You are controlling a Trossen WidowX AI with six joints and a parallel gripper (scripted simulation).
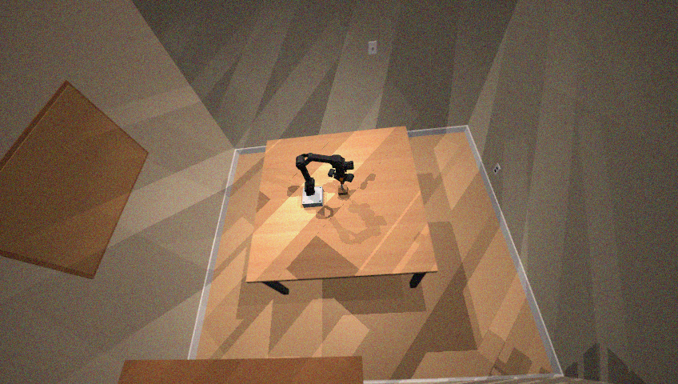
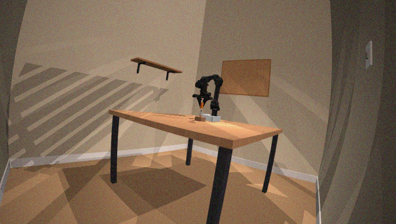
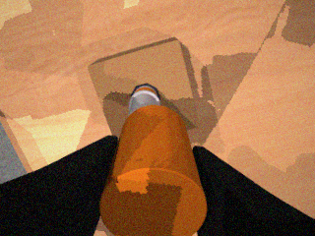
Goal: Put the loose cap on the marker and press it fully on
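My gripper tip is 10 mm past the holder block and 120 mm above it. Also, from my gripper tip: orange cap 10 mm above.
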